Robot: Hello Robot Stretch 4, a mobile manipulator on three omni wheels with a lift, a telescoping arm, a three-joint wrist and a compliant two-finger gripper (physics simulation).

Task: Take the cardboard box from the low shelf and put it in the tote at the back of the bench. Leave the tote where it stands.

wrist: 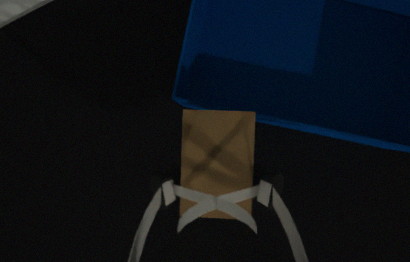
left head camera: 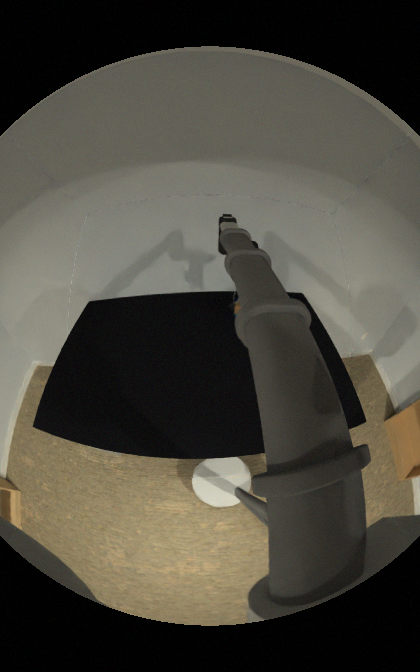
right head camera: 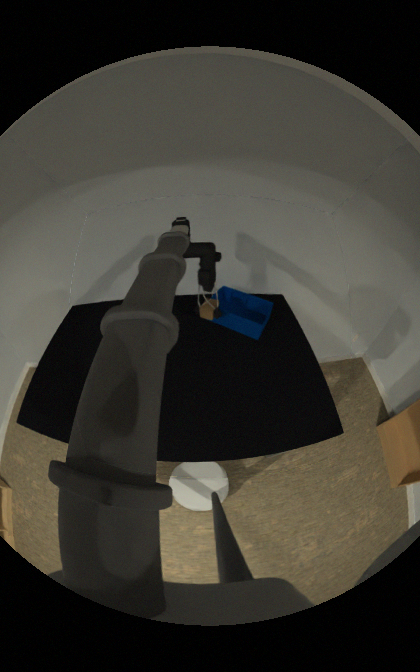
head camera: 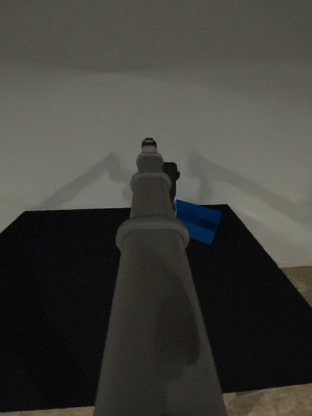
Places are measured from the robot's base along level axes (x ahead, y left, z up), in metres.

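Pixels of known places: gripper, fingertip midpoint: [wrist: 216,178].
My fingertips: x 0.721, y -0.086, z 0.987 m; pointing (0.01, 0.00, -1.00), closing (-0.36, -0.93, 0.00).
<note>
For each thing: its top centre in the pictures, then the offset to it from my fingertips. Level surfaces: height alone.
- brown cardboard box at its top centre: [wrist: 217,165] 0.020 m ahead, 0.009 m right, 0.050 m up
- blue tote at its top centre: [wrist: 333,34] [head camera: 193,213] 0.096 m ahead, 0.166 m right, 0.000 m up
- black bench at its surface level: 0.100 m down
The brown cardboard box [right head camera: 208,311] [wrist: 217,145] is between the fingertips of my gripper [right head camera: 208,312] [wrist: 216,178], which is shut on it. A small part of the box [left head camera: 237,307] shows beside the arm in the left head camera view. The blue tote [head camera: 197,234] [right head camera: 237,327] [wrist: 250,35] is at the back of the black bench [head camera: 75,300] [left head camera: 150,375] [right head camera: 250,390], turned at an angle. The box is outside the tote's opening, at its left side in the right head camera view. In the wrist view the box's far edge overlaps the tote's near rim by a corner. The gap or contact between them cannot be told.
The pale wall [head camera: 75,125] [left head camera: 150,240] [right head camera: 290,240] rises behind the bench. The grey arm [head camera: 155,300] [left head camera: 300,400] [right head camera: 120,390] extends over the bench. A white round disc [left head camera: 221,481] [right head camera: 199,486] is at the bench's front. Wooden furniture [left head camera: 405,442] [right head camera: 402,447] stands at the right.
</note>
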